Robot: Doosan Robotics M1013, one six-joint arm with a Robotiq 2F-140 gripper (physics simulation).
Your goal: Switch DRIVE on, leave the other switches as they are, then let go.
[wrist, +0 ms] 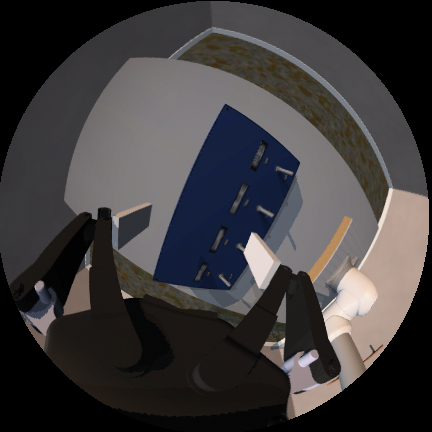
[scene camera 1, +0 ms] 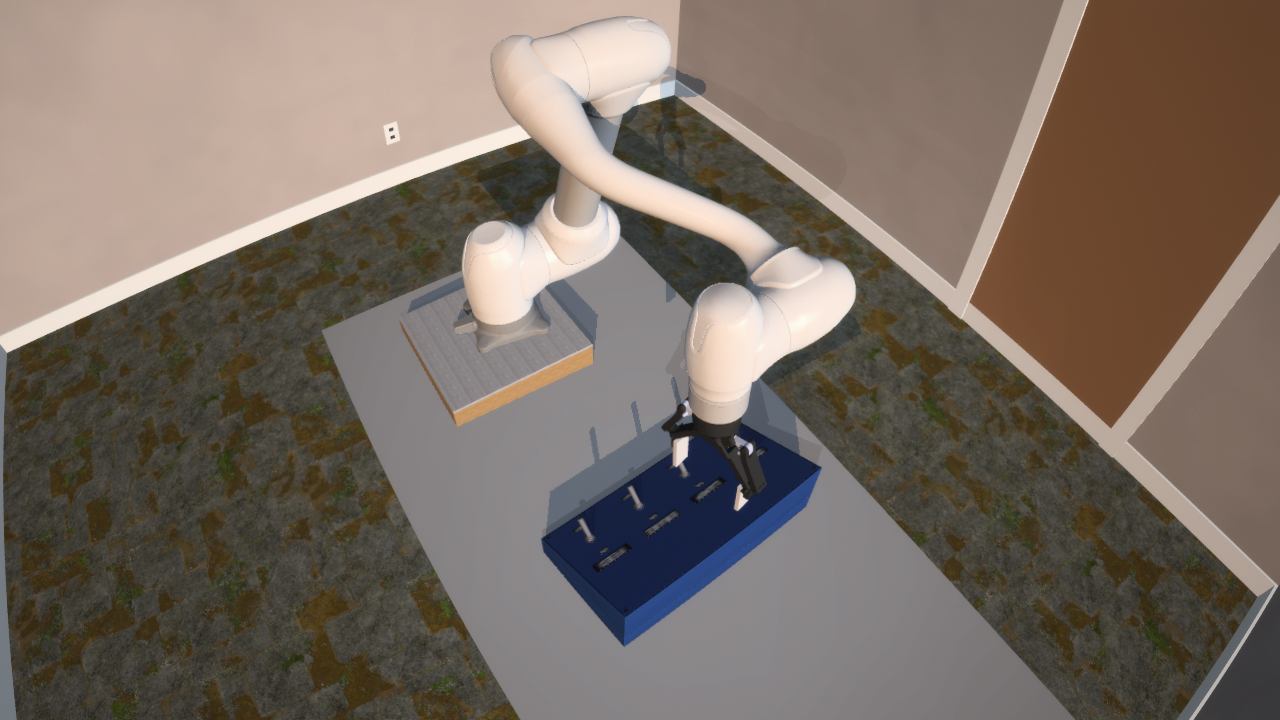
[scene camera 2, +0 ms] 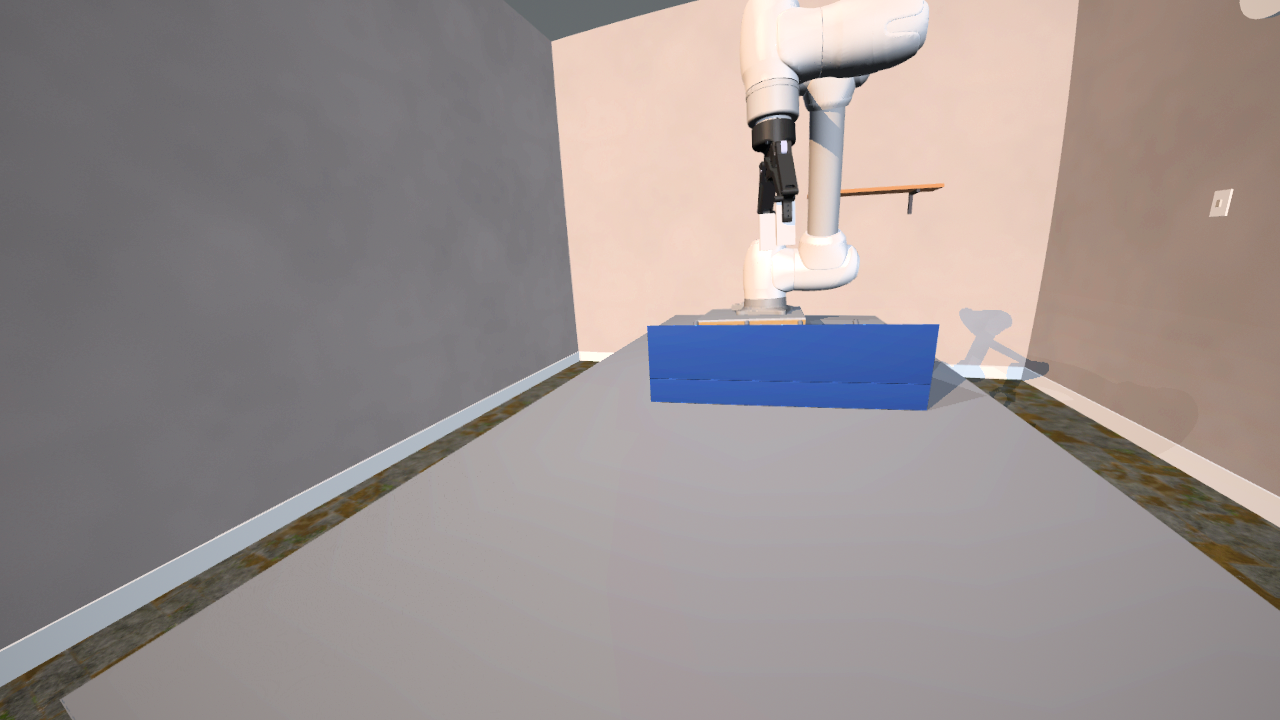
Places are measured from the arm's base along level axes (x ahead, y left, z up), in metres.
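Pixels of known places: gripper, between the fingertips: (wrist: 198, 229) (scene camera 1: 710, 482) (scene camera 2: 775, 247); arm's base, origin of its link: (wrist: 340, 274) (scene camera 1: 505, 318) (scene camera 2: 765, 312).
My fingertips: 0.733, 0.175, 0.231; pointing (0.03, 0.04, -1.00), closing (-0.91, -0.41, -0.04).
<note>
For each thing: its middle in the pictures, then the offset to it from my fingertips, as dx, dy, dz. Level surfaces: height alone.
- blue switch box, middle of its body: (scene camera 1: 683, 519) (scene camera 2: 776, 359) (wrist: 226, 214) -0.060, -0.004, -0.229
- topmost lever, middle of its body: (scene camera 1: 585, 527) (wrist: 285, 171) -0.090, -0.200, -0.180
- second lever, middle of its body: (scene camera 1: 634, 495) (wrist: 266, 212) -0.124, -0.085, -0.180
- third lever, middle of its body: (wrist: 244, 250) -0.157, +0.031, -0.180
- lowest lever, middle of its body: (wrist: 225, 280) -0.191, +0.146, -0.180
- long grey table, height of its surface: dz -0.288
The blue switch box (scene camera 1: 680, 586) (scene camera 2: 792, 353) (wrist: 210, 165) has several pale upright levers in a row along its arm-base side, each beside a dark slot. In the wrist view these are the topmost lever (wrist: 284, 171), the second lever (wrist: 265, 211), the third lever (wrist: 241, 247), partly behind a finger pad, and the lowest lever (wrist: 224, 280). No label is readable, so I cannot tell which is DRIVE or how each is set. My gripper (scene camera 1: 710, 474) (scene camera 2: 776, 232) (wrist: 198, 229) is open and empty, pointing down above the box, with its fingertips apart from the levers.
The box stands on a long grey table (scene camera 1: 483, 501) (scene camera 2: 626, 537) (wrist: 130, 125). The arm's base stands on a wood-edged platform (scene camera 1: 519, 389) (wrist: 332, 245) beyond the levers. A wall shelf (scene camera 2: 895, 189) shows behind the arm.
</note>
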